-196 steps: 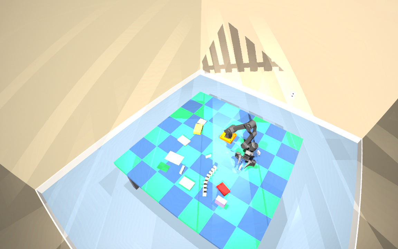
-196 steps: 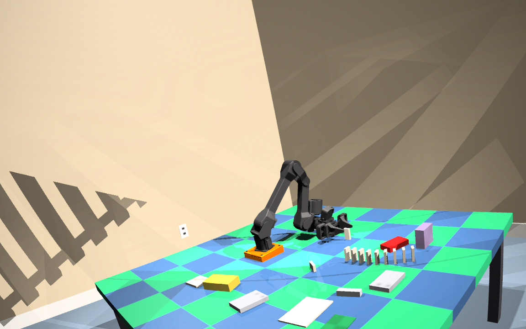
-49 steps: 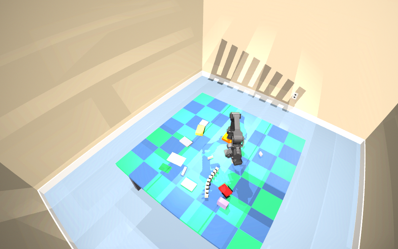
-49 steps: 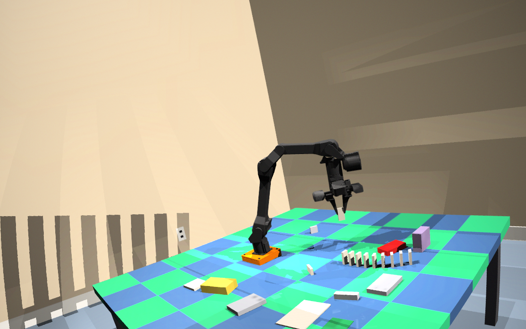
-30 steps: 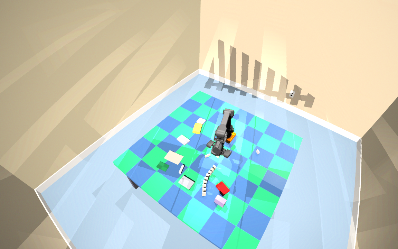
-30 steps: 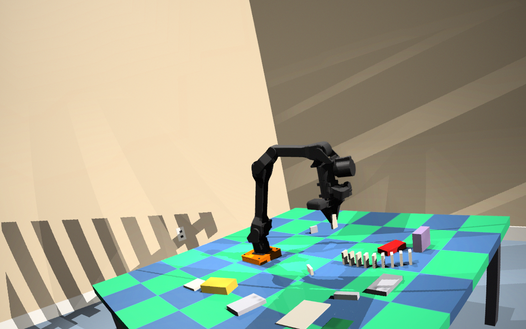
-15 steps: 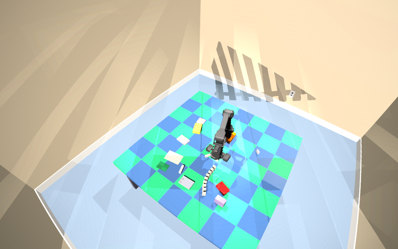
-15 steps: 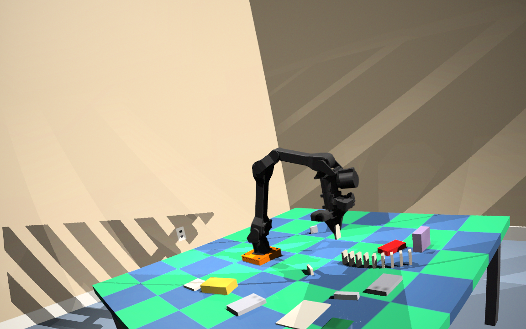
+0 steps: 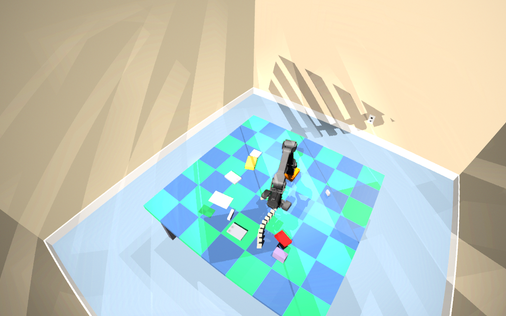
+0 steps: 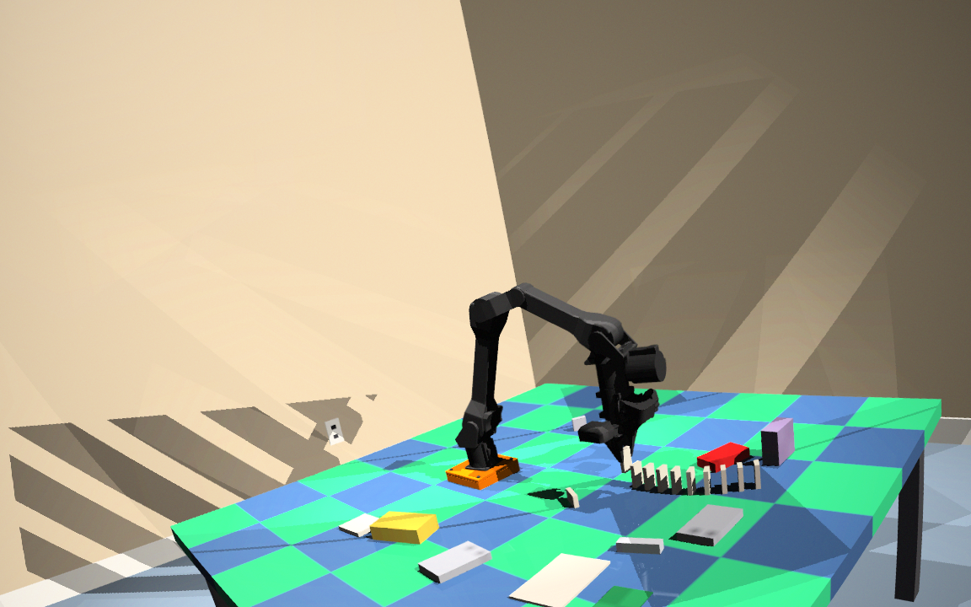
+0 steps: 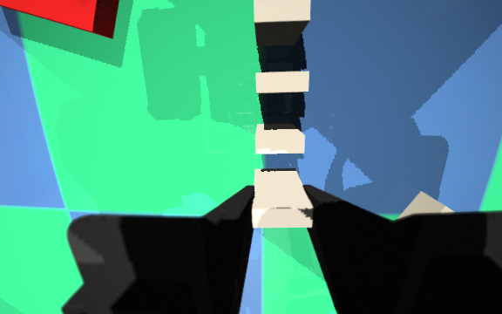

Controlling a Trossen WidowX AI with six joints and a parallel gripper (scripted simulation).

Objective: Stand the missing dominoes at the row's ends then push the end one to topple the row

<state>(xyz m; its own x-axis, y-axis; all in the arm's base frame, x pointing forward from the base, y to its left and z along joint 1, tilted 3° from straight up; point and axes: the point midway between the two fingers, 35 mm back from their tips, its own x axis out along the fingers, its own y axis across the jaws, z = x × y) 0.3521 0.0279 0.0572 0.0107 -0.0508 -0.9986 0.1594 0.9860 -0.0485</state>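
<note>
Right now the grey bar is 150 mm ahead of my gripper tip, 240 mm to the right of it and 40 mm below it. Also, from my gripper tip: red block: 160 mm ahead, 120 mm to the left, 40 mm below; then lilac block: 270 mm ahead, 150 mm to the left, 20 mm below; then cream sheet: 80 mm ahead, 360 mm to the right, 50 mm below.
</note>
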